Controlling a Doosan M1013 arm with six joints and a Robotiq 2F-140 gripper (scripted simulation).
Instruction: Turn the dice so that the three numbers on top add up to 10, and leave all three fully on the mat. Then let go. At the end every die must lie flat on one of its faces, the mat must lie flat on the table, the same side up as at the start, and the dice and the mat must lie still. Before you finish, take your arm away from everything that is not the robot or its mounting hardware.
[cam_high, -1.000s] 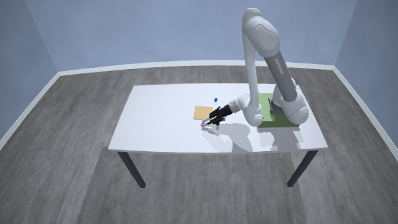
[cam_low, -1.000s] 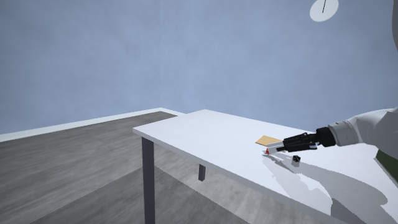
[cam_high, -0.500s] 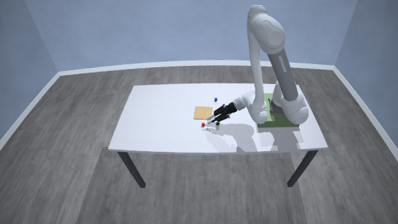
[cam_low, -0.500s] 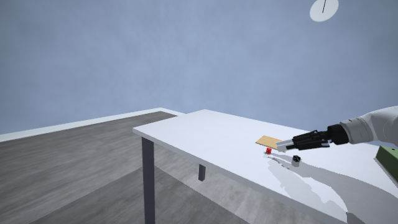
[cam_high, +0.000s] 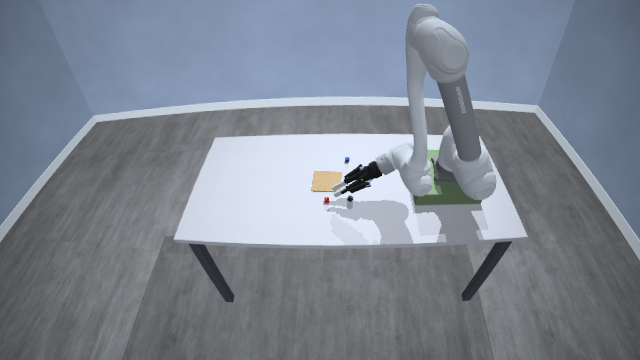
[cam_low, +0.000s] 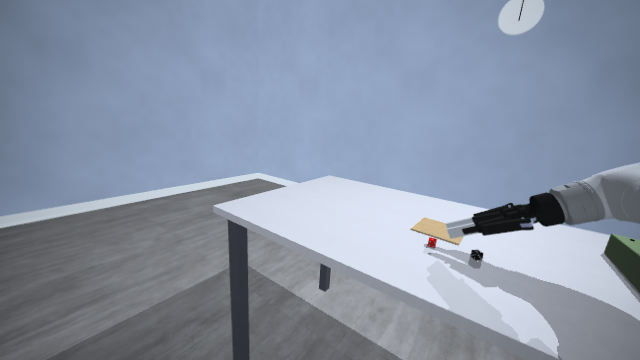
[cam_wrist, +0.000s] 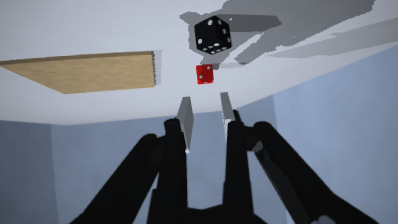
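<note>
My gripper is now 6 cm short of the red die, 2 cm to the right of it and 6 cm above it. Round my hand: black die (5 cm behind, 6 cm below); blue die (27 cm to the right, 6 cm below); tan mat (8 cm ahead, 11 cm to the right, 7 cm below).
</note>
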